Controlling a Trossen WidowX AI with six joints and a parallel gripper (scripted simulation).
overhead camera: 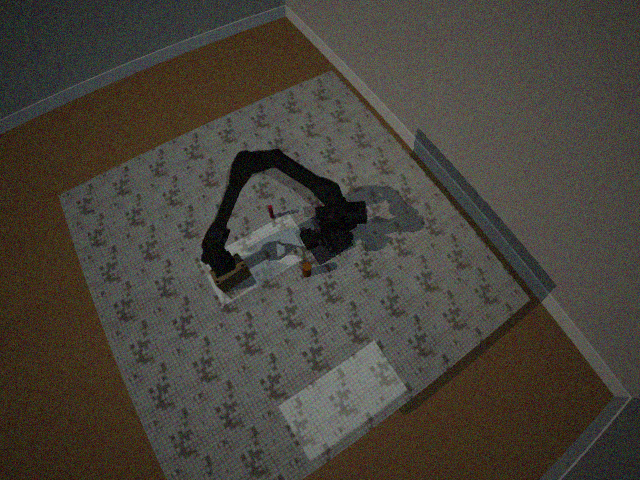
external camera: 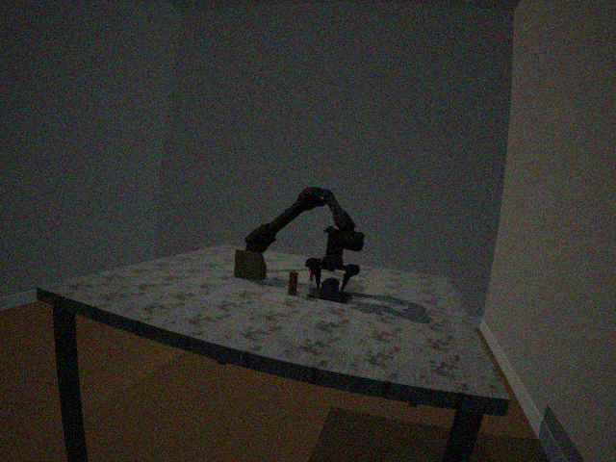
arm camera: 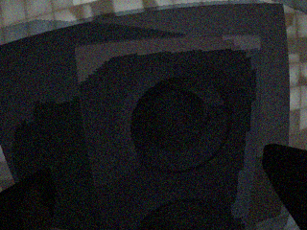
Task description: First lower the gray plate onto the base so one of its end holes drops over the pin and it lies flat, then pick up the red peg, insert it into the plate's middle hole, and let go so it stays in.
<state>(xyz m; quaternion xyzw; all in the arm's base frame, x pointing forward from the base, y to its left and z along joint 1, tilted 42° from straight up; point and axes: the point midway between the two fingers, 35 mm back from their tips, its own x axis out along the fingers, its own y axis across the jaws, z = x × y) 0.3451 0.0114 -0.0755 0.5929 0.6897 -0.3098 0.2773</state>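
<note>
My gripper tip is 2 cm below the gray plate. Also, from my gripper tip: dark base 2 cm to the left, 2 cm below; red peg 13 cm behind, 18 cm to the left, 2 cm above; short orange cylinder 12 cm behind, 7 cm to the right, 2 cm above.
</note>
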